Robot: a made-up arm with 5 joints. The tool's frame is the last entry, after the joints. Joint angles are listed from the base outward. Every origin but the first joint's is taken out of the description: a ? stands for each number. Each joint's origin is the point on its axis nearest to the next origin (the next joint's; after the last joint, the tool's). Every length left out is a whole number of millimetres.
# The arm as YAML. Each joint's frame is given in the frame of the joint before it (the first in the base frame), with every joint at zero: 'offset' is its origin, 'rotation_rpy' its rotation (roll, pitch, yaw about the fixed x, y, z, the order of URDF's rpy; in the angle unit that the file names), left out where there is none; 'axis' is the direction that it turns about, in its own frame. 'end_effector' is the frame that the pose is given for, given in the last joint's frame.
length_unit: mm
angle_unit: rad
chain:
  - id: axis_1
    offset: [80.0, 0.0, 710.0]
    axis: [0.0, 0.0, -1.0]
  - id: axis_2
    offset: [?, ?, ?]
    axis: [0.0, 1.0, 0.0]
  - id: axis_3
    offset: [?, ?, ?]
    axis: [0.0, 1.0, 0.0]
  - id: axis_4
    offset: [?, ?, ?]
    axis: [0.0, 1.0, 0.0]
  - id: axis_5
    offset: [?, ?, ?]
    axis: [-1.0, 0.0, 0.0]
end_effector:
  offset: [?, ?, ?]
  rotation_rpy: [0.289, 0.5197, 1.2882]
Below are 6 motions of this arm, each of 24 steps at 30 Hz.
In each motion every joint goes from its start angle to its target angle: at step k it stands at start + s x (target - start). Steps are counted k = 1, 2, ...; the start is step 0. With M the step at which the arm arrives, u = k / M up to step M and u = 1 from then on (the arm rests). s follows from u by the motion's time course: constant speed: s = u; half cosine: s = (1 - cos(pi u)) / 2; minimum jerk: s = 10 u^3 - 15 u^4 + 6 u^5.
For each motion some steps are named. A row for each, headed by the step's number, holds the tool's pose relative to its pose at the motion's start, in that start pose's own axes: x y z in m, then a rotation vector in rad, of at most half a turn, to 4 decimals.
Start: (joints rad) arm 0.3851 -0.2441 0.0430 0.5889 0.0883
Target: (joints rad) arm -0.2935 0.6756 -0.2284 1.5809 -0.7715
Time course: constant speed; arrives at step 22
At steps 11, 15, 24:
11: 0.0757 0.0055 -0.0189 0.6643 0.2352 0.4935
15: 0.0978 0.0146 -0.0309 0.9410 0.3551 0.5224
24: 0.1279 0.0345 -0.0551 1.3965 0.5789 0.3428

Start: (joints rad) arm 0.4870 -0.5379 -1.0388 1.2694 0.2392
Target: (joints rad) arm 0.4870 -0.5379 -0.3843 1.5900 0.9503
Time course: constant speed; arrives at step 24
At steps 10, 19, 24:
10: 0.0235 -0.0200 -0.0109 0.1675 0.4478 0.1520
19: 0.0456 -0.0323 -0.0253 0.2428 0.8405 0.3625
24: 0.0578 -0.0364 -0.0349 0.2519 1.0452 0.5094

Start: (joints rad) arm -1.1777 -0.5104 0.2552 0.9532 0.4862
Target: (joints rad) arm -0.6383 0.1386 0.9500 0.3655 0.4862
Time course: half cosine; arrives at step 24
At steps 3, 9, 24:
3: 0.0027 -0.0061 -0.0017 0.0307 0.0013 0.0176
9: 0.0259 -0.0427 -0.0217 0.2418 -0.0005 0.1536
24: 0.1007 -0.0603 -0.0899 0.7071 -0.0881 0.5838

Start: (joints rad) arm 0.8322 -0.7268 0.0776 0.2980 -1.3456
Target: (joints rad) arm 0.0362 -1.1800 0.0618 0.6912 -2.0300
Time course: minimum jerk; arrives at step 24
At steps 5, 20, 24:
5: 0.0062 0.0045 -0.0045 0.0463 -0.0323 0.0547
20: 0.0462 0.0985 -0.0365 0.8416 -0.5150 0.6489
24: 0.0458 0.1024 -0.0363 0.8782 -0.5346 0.6648

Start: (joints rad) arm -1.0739 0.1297 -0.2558 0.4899 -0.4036
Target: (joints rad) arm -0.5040 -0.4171 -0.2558 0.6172 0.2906
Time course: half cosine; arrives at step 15
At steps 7, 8, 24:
7: -0.0556 0.0268 0.0173 -0.1640 0.0662 -0.3499
8: -0.0672 0.0351 0.0188 -0.1897 0.0863 -0.4412
24: -0.1063 0.0769 0.0172 -0.2376 0.1926 -0.8615

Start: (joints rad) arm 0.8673 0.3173 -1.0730 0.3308 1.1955
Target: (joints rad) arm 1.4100 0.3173 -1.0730 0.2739 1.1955
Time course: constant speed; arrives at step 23
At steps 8, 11, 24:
8: 0.0062 -0.0155 -0.0335 0.1478 0.1113 -0.0424
11: 0.0074 -0.0200 -0.0467 0.2026 0.1537 -0.0586
24: 0.0060 -0.0307 -0.1016 0.4184 0.3273 -0.1246

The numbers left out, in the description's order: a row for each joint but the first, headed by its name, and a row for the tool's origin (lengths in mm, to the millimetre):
axis_2: 20.0 30.0 0.0
axis_3: 20.0 0.0 80.0
axis_4: 120.0 0.0 -20.0
axis_5: 30.0 0.0 -20.0
tool: 0.0 -10.0 0.0

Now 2 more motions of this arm.
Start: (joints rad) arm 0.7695 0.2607 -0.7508 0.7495 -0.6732
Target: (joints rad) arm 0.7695 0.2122 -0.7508 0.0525 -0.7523
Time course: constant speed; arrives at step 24
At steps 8, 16, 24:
8: 0.0022 0.0016 0.0101 -0.2321 -0.0617 0.0691
16: 0.0041 0.0056 0.0202 -0.4634 -0.1197 0.1436
24: 0.0055 0.0120 0.0300 -0.6942 -0.1733 0.2233

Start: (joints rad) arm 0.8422 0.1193 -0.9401 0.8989 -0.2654
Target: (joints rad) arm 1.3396 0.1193 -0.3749 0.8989 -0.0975
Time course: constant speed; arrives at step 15
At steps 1, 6, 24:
1: -0.0037 -0.0058 -0.0037 0.0420 0.0080 -0.0273
6: -0.0243 -0.0308 -0.0261 0.2587 0.0357 -0.1474
24: -0.0643 -0.0553 -0.0786 0.6660 0.0303 -0.2880

